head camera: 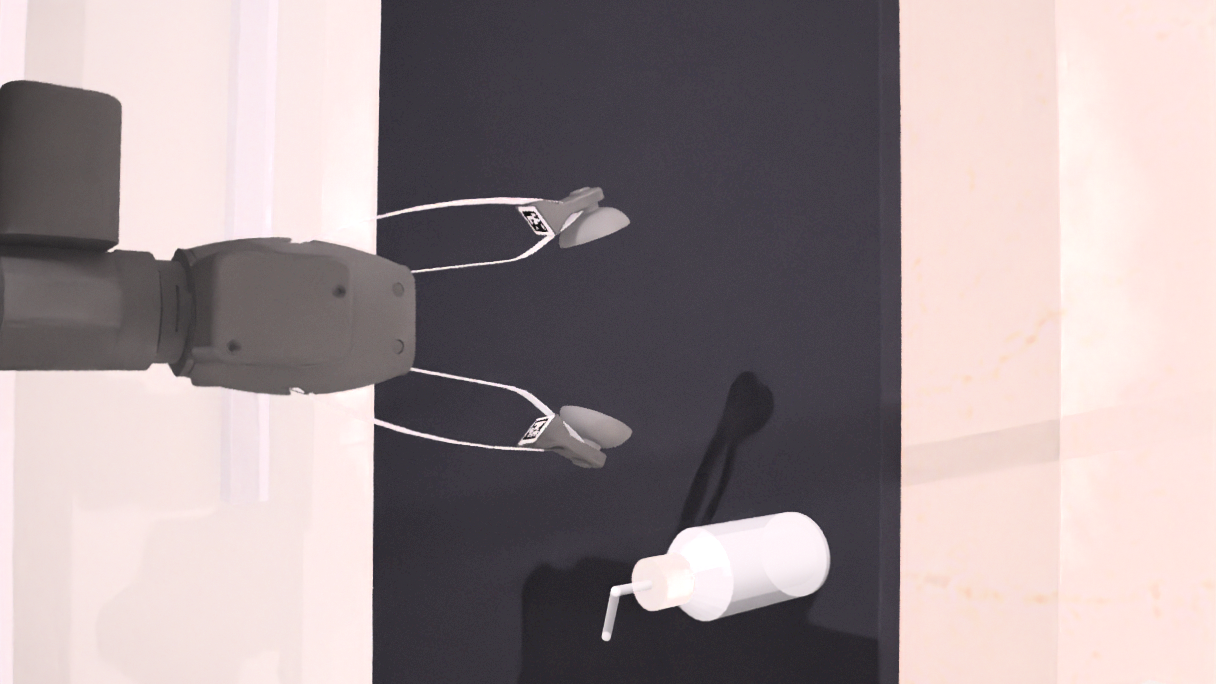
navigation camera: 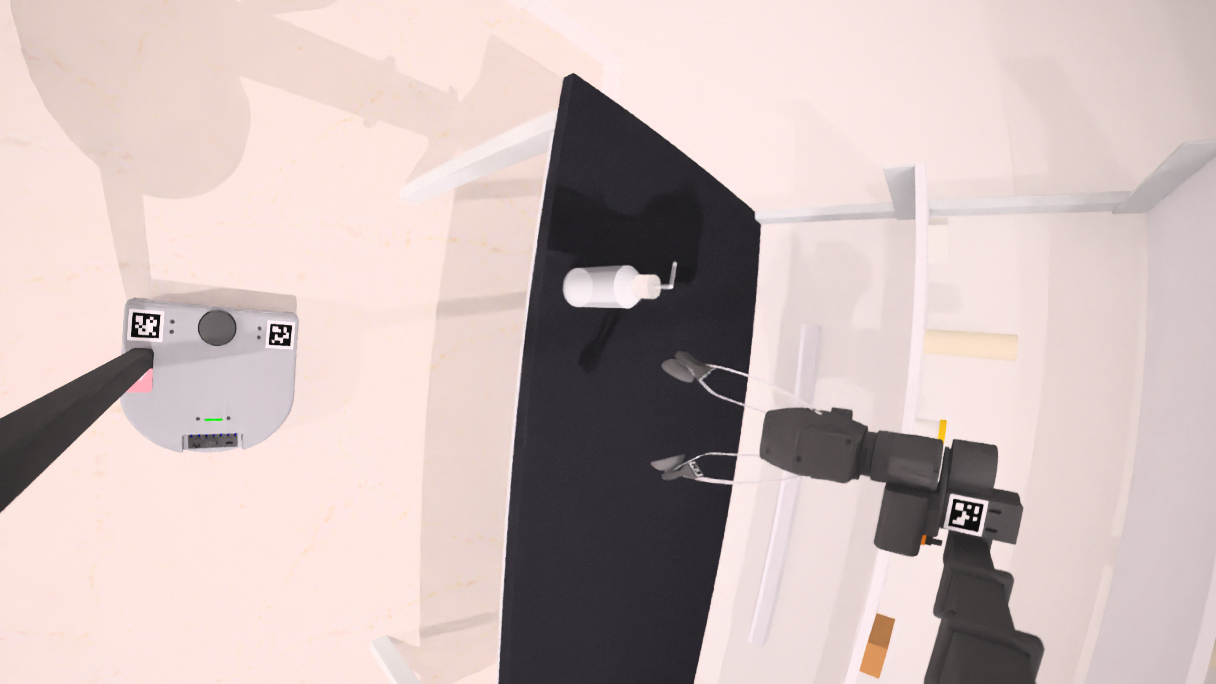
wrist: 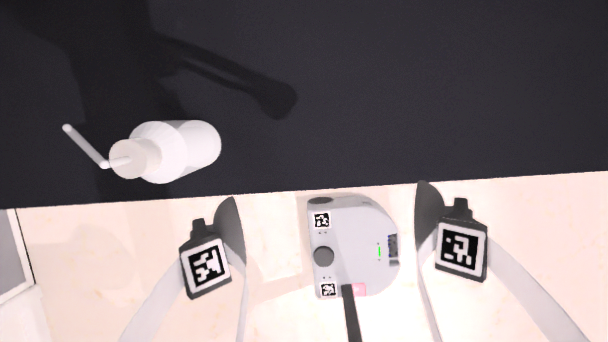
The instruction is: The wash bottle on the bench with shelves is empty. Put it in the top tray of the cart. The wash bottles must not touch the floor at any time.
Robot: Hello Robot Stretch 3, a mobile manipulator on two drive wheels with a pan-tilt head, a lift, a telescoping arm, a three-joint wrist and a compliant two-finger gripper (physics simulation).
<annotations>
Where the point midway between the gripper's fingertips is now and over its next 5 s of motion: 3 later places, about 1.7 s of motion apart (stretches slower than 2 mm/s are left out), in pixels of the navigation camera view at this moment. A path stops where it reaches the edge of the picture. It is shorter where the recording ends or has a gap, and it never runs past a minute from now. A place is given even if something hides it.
My gripper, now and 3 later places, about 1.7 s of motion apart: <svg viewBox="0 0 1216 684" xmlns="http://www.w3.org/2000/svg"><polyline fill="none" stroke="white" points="659,413 826,426 807,395 553,424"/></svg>
</annotations>
